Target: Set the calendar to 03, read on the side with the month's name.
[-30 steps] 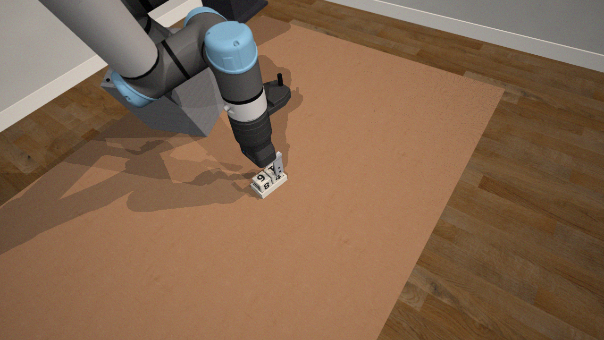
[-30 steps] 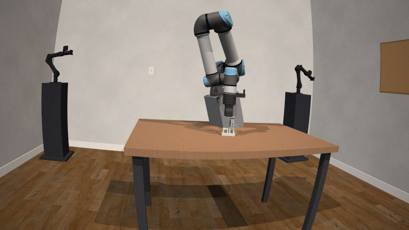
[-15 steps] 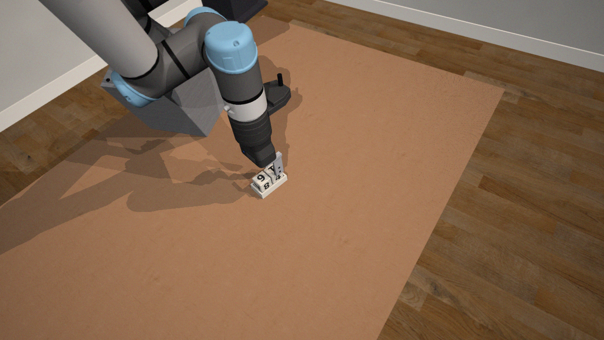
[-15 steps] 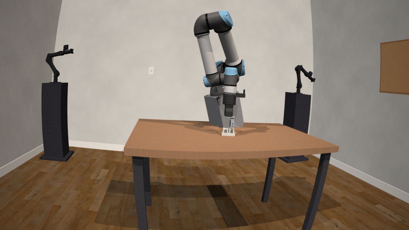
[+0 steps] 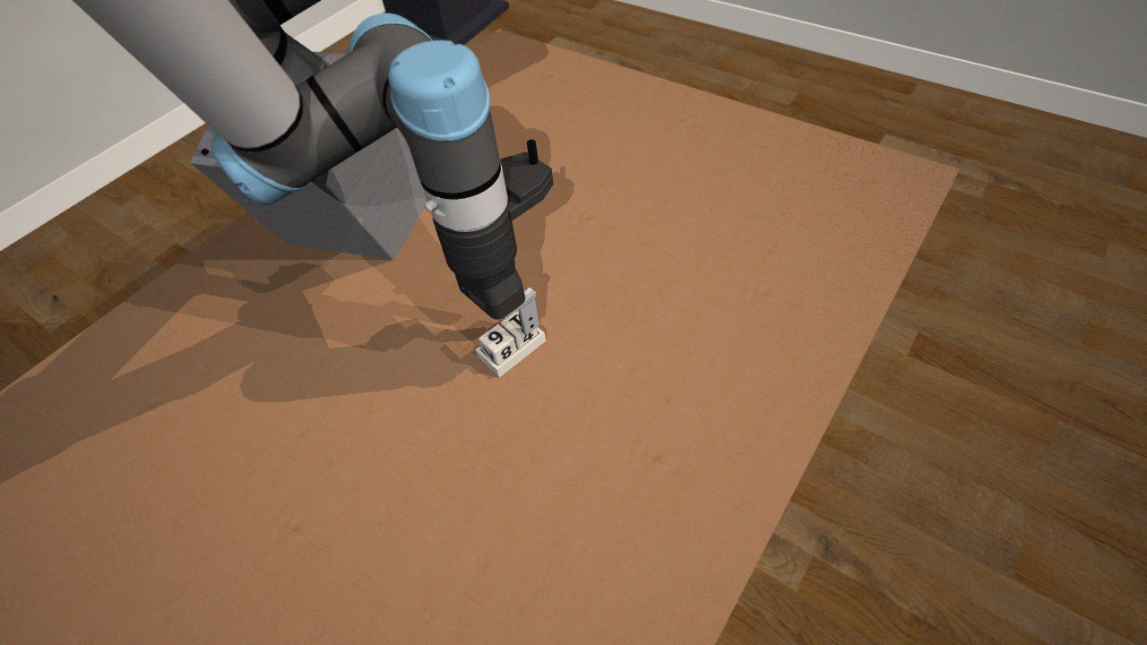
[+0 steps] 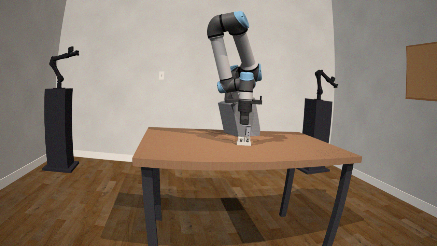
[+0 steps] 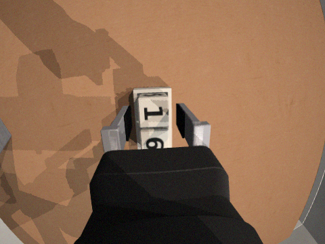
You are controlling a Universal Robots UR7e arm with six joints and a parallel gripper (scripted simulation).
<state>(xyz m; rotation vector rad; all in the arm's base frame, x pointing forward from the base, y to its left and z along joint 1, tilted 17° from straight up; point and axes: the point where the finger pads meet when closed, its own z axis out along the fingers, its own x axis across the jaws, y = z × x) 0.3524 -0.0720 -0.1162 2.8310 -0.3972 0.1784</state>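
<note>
My hand is 1 cm past the white tray, 2 cm to the left of it and 6 cm above it.
</note>
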